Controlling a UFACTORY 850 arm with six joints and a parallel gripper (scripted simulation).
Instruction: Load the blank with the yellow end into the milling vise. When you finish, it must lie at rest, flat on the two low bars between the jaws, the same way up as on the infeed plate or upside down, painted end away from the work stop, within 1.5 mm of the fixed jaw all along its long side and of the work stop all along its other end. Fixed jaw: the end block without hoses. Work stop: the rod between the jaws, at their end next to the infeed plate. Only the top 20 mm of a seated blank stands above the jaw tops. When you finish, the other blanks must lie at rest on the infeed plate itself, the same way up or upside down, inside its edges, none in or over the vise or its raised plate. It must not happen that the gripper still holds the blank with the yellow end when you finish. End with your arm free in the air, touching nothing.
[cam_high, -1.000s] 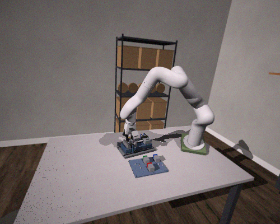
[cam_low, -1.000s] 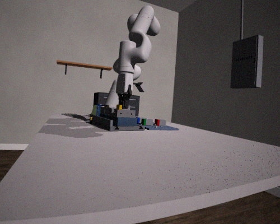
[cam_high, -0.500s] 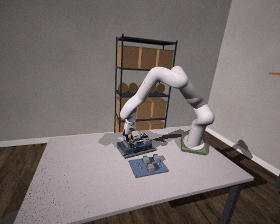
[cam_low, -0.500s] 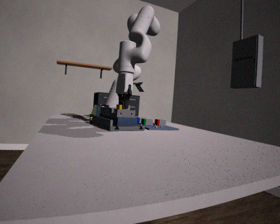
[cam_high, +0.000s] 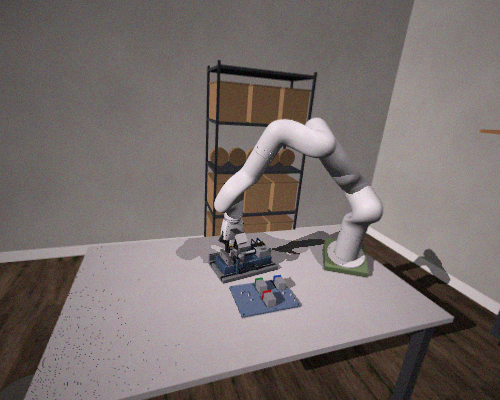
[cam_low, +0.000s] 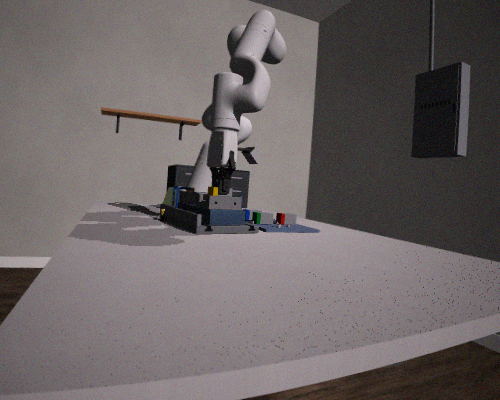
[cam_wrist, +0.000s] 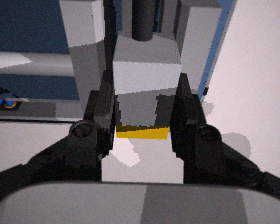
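My gripper is now 10 mm past the dark work-stop rod, 50 mm to the right of it and 30 mm above it. Round my hand: green-ended blank 90 mm behind, 180 mm to the left, 100 mm below; then red-ended blank 90 mm behind, 280 mm to the left, 100 mm below; then blue-ended blank 180 mm behind, 180 mm to the left, 100 mm below.
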